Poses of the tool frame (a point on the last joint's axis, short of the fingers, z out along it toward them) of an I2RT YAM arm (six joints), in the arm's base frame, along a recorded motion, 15 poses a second.
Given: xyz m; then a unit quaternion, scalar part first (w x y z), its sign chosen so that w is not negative.
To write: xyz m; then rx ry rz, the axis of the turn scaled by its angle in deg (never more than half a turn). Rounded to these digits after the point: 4 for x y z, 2 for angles.
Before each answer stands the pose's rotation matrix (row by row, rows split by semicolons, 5 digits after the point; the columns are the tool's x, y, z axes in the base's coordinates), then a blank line. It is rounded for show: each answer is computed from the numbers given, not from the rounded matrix.
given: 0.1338 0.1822 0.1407 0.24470 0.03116 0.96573 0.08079
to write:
-0.87830 0.02065 0.47766; 0.09972 0.98500 0.14079; -0.46759 0.17129 -0.86719

0.1338 0.1822 0.1407 4.87 151.07 12.64
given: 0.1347 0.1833 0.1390 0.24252 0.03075 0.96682 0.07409
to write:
-0.88048 0.02352 0.47351; 0.09540 0.98713 0.12835; -0.46439 0.15818 -0.87139

0.1347 0.1833 0.1390 4.82 151.41 11.60
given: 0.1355 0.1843 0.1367 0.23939 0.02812 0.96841 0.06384
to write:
-0.88380 0.02390 0.46725; 0.08503 0.99027 0.11018; -0.46007 0.13711 -0.87723

0.1355 0.1843 0.1367 4.41 151.91 10.01
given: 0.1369 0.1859 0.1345 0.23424 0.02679 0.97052 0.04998
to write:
-0.88883 0.02859 0.45735; 0.07542 0.99357 0.08446; -0.45199 0.10956 -0.88527

0.1369 0.1859 0.1345 4.21 152.65 7.86
